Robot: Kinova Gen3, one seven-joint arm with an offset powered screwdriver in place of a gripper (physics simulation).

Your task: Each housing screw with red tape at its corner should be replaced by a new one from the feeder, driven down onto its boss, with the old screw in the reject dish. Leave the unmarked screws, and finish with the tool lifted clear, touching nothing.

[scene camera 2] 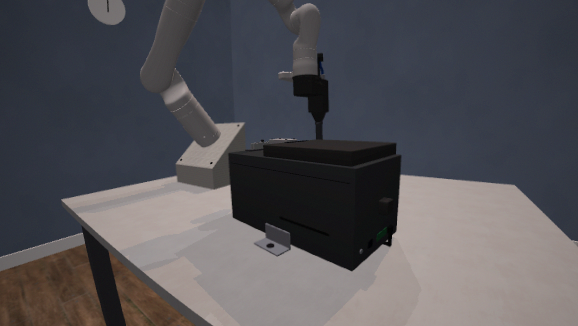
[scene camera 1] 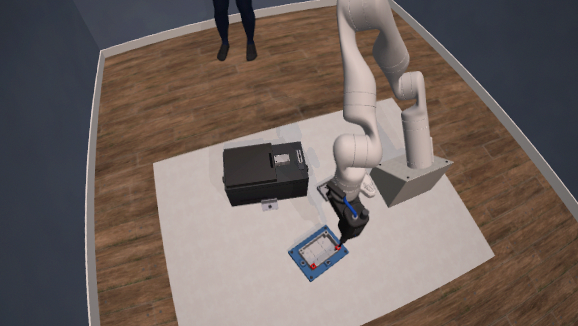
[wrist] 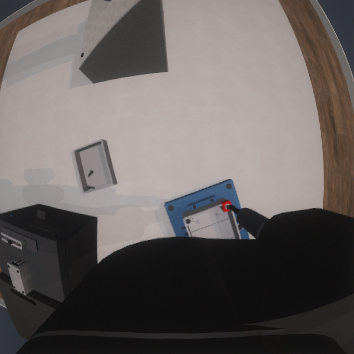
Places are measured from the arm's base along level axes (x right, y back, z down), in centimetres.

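Pixels of known places: hand, tool point: (scene camera 1: pixel 339 246) (wrist: pixel 230 206); arm's base, link origin: (scene camera 2: pixel 210 138) (scene camera 1: pixel 419 164).
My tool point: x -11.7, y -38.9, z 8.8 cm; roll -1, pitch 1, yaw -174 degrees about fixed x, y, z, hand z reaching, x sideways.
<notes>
For each thing: its top centre in the pictures, then the offset to it from my tool point. "*": a spot on its surface instead. Level surfaces: height alone.
- screwdriver, top centre: (wrist: pixel 244 215) (scene camera 1: pixel 342 240) dx +0.0, dy +0.0, dz -6.4 cm
- grey housing, top centre: (wrist: pixel 217 242) (scene camera 1: pixel 320 249) dx +2.3, dy -6.0, dz +1.2 cm
- second red-taped corner, surface spot: (scene camera 1: pixel 313 266) * dx -2.2, dy -10.6, dz +0.8 cm
- reject dish, top centre: (wrist: pixel 91 166) (scene camera 1: pixel 331 187) dx +22.6, dy +9.4, dz +4.6 cm
- black feeder, top centre: (scene camera 2: pixel 307 139) (wrist: pixel 24 308) (scene camera 1: pixel 263 160) dx +35.0, dy -12.1, dz -10.4 cm
- white table, surface height: dz +6.9 cm
My screwdriver (scene camera 1: pixel 340 244) (wrist: pixel 231 207) points down with its tip at the red-taped corner (scene camera 1: pixel 337 248) (wrist: pixel 226 206) of the grey housing (scene camera 1: pixel 320 250) (wrist: pixel 212 230). The tip appears to be at the screw there; whether it touches or holds it is too small to tell. A second red-taped corner (scene camera 1: pixel 313 266) is diagonally opposite. The housing sits in a blue fixture (scene camera 1: pixel 295 253) (wrist: pixel 175 215). The reject dish (wrist: pixel 110 162) holds two dark screws (wrist: pixel 90 173) (wrist: pixel 89 188). The black feeder (scene camera 1: pixel 250 167) (scene camera 2: pixel 300 200) (wrist: pixel 77 240) hides the tool's tip in scene camera 2.
The arm's slanted grey base (scene camera 1: pixel 412 180) (scene camera 2: pixel 196 175) (wrist: pixel 137 47) stands on the white table (scene camera 1: pixel 200 260) (scene camera 2: pixel 475 240) (wrist: pixel 225 100). A small metal bracket (scene camera 1: pixel 270 205) (scene camera 2: pixel 278 234) is beside the feeder. A person's legs (scene camera 1: pixel 245 25) show beyond the table.
</notes>
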